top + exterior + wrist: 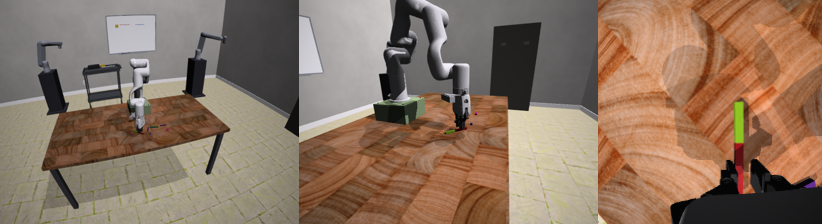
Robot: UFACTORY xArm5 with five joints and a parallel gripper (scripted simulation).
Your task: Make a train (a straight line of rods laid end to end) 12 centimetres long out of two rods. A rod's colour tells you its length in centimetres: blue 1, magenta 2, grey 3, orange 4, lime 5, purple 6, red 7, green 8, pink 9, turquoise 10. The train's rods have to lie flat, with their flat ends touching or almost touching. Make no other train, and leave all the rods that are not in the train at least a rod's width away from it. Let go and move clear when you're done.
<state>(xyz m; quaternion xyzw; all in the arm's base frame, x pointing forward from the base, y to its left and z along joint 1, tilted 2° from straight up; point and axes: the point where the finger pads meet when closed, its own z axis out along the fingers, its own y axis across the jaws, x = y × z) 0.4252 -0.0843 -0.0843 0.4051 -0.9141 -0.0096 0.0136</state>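
Right now the red rod is 30 mm below my hand. The rest, counted from my hand: green rod 150 mm to the left, 50 mm behind, 30 mm below; then small blue rod 90 mm to the left, 40 mm ahead, 30 mm below; then lime rod 40 mm to the right, 40 mm behind, 30 mm below.
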